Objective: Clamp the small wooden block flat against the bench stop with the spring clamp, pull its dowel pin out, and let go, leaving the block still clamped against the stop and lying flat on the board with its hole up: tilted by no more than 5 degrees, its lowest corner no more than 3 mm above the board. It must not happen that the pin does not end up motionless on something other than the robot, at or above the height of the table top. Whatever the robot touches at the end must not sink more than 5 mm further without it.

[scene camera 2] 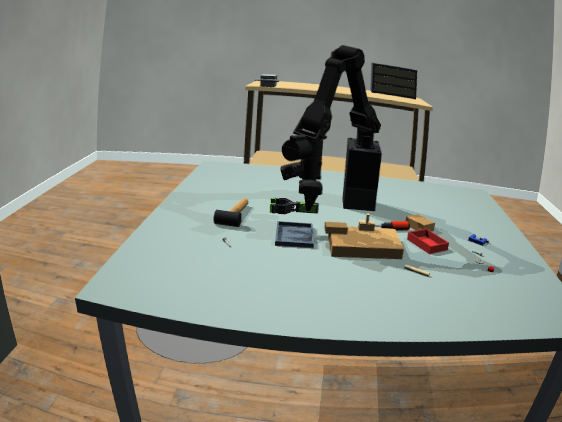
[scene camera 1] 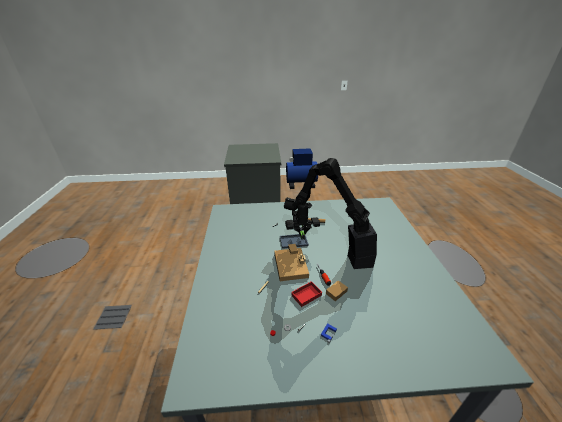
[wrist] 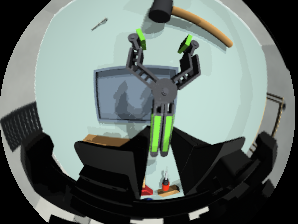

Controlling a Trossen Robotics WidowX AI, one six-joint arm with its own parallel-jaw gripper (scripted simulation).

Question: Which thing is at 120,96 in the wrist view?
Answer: A dark tray.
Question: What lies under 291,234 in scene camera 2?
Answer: A dark tray.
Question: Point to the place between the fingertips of my gripper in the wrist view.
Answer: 159,129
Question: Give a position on a wooden board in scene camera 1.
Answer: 289,268
